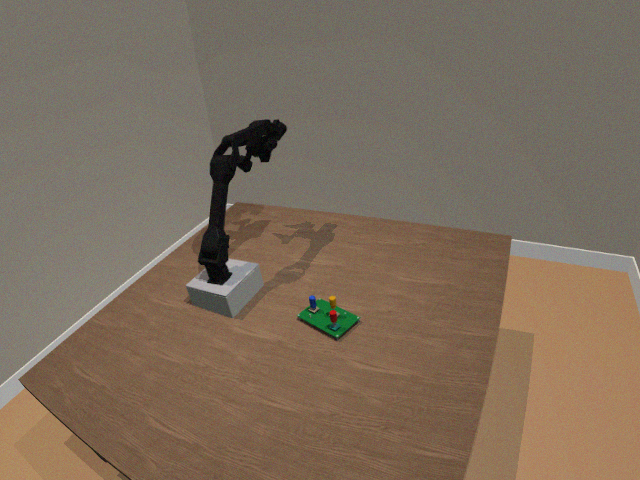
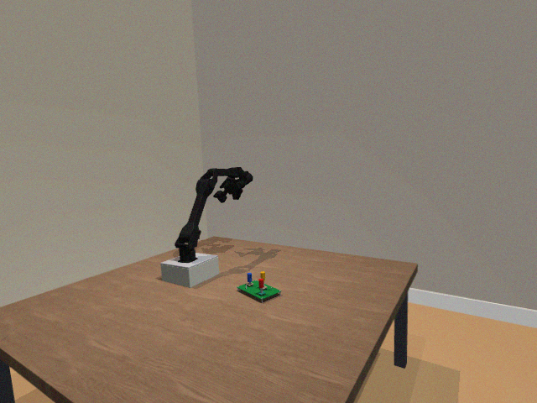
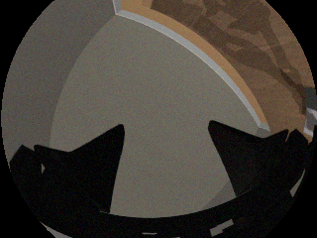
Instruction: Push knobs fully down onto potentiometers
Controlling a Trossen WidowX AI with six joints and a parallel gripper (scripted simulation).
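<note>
The blue knob lies 480 mm ahead of my gripper tip, 460 mm to the right of it and 290 mm below it. Round my gripper tip: orange knob: 550 mm ahead, 470 mm to the right, 270 mm below.
</note>
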